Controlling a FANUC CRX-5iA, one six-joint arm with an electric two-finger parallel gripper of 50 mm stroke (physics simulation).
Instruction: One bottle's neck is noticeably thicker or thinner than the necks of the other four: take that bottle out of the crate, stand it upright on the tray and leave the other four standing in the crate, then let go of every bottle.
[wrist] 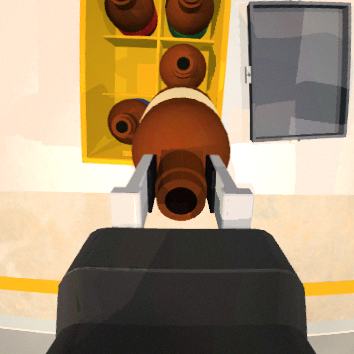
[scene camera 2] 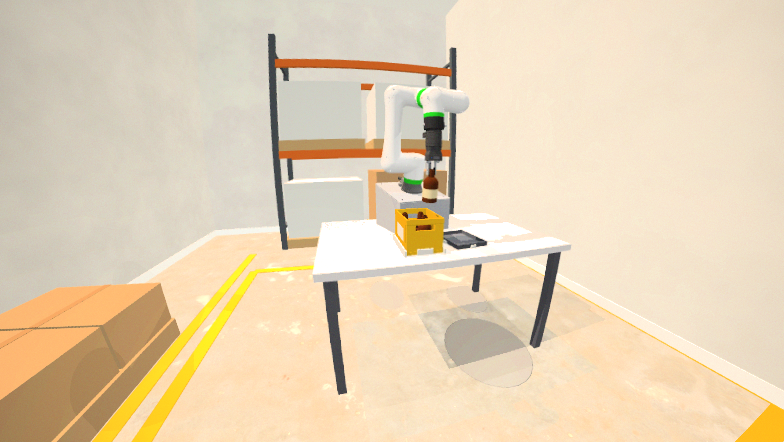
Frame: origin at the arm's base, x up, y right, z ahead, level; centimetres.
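Where they show: gripper, fingertip midpoint: [wrist: 180,171] [scene camera 2: 431,174]; arm's base at its link origin: [scene camera 2: 411,190].
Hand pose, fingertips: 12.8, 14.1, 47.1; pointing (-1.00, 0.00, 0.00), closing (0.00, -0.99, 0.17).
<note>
Each offset is from my fingertips to the top centre of the thing, as dx, dy, dz. "pt": to the spot under its first point. Level surfaces: height alone.
My gripper [scene camera 2: 430,165] [wrist: 180,171] is shut on the neck of a brown bottle with a cream label @[+2.7, -0.1, -0.5] [scene camera 2: 429,186] [wrist: 181,127]. The bottle hangs upright, clear above the yellow crate @[-20.3, +2.1, -9.1] [scene camera 2: 420,241] [wrist: 95,152]. Four other brown bottles stand in the crate in the wrist view: one with a red label @[pt -25.4, +4.1, -16.9] [wrist: 131,12], one with a green label @[pt -25.3, -4.0, -15.0] [wrist: 190,15], one with no label showing [wrist: 183,65] and one with a blue label @[pt -21.5, +7.6, -2.3] [wrist: 122,120]. The dark grey tray @[pt -37.3, -27.9, -6.3] [scene camera 2: 464,238] [wrist: 300,75] lies flat beside the crate, on its right in both views. The held bottle partly covers the crate's near compartments in the wrist view.
The crate and tray stand on a white table @[dx -37.8] [scene camera 2: 356,252]. The robot's grey pedestal [scene camera 2: 387,208] is behind the crate. A shelf rack [scene camera 2: 275,137] with large boxes stands at the back. Cardboard boxes [scene camera 2: 82,323] lie at the front left.
</note>
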